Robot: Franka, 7 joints.
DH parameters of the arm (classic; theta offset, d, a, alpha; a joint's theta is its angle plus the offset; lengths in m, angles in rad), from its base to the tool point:
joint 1: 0 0.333 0 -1.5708
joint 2: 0 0 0 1.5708
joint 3: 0 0.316 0.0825 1.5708
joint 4: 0 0 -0.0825 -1.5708
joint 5: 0 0.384 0 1.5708
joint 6: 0 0 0.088 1.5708
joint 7: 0 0.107 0 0
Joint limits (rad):
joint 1: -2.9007..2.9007
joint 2: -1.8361..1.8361
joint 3: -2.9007..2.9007
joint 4: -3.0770..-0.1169
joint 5: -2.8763..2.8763
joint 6: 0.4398..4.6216
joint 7: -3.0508..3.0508
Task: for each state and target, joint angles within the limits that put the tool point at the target. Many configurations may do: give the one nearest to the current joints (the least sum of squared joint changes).
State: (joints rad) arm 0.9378 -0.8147 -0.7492 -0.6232 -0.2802 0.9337 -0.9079
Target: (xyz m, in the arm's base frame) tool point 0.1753 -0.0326 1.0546
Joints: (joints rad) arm 1.0795 -0.3732 -0.4335 -0.5762 -0.1742 1.2274 -0.9079
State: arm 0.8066 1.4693 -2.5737 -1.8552 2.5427 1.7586 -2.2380
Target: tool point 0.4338 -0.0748 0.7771
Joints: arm 0.8795 1.5818 -2.5261 -2.0790 2.5039 1.7389 -2.2380
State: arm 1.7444 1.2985 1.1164 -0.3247 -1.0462 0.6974 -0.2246
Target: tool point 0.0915 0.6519 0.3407
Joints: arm 1.3926 1.3372 1.0375 -0.1189 -1.0999 0.4423 -0.2246
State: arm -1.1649 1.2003 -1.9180 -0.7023 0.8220 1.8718 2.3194
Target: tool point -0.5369 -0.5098 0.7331
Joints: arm -1.9000 1.1264 -1.8641 -0.6601 0.8607 2.2289 2.3194
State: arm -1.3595 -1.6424 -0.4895 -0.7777 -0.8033 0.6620 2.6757
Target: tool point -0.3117 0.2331 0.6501
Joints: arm -1.3396 -1.6080 -0.4825 -1.5952 -0.5867 0.4398 2.6757
